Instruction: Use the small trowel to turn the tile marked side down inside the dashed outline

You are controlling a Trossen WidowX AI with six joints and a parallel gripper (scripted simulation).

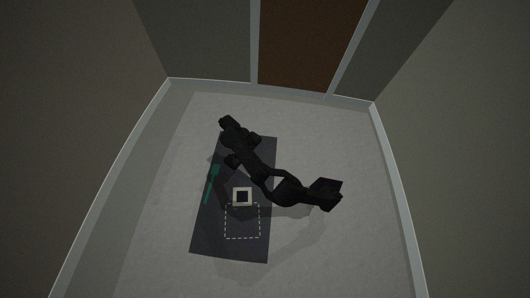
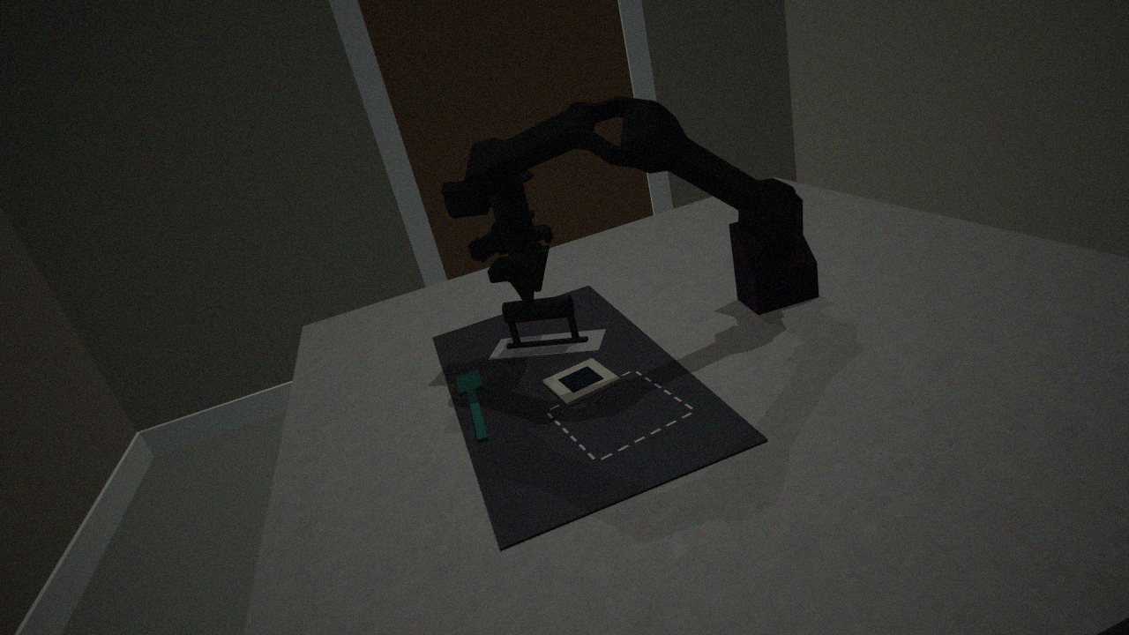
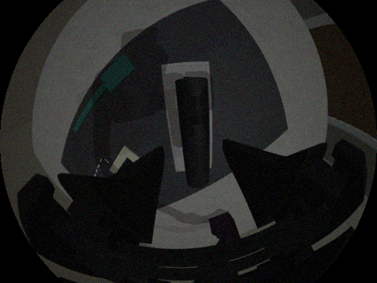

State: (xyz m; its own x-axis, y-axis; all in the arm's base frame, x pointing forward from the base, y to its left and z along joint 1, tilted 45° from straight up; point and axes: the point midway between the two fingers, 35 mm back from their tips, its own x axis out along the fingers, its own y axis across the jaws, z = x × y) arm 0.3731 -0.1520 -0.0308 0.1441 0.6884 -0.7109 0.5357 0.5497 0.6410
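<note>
My gripper tip is 2 cm short of the dark mat, 12 cm to the right of it and 11 cm above it. The rest, counted from my gripper tip: green trowel: 16 cm ahead, 9 cm to the left, 9 cm below; then tile: 16 cm to the left, 9 cm below.
</note>
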